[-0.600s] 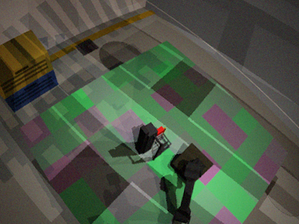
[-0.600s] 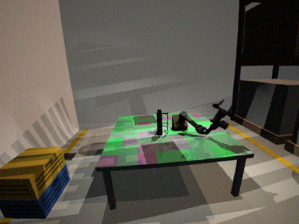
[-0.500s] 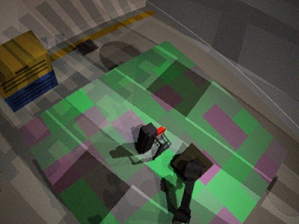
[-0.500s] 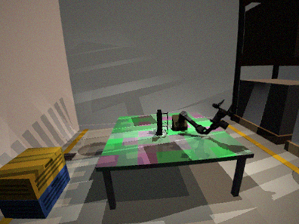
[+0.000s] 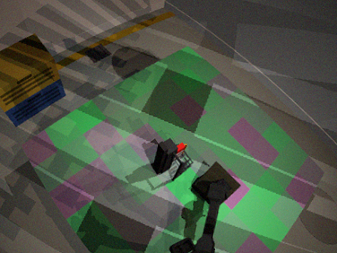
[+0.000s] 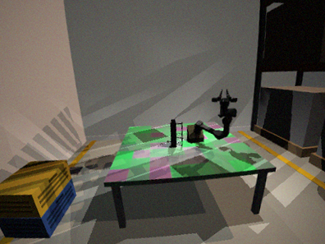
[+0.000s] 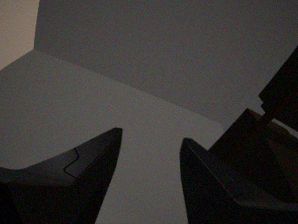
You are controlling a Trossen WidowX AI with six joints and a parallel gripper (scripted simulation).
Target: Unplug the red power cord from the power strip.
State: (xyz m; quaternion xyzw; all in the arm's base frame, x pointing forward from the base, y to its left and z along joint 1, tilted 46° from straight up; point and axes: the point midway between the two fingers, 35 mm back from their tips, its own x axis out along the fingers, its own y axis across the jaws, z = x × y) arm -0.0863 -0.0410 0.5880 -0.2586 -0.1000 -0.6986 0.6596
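Right now the red plug is 440 mm below my gripper tip, 390 mm ahead of it and 320 mm to the right of it. Round my gripper tip: grey square: 580 mm below, 390 mm ahead, 380 mm to the right.
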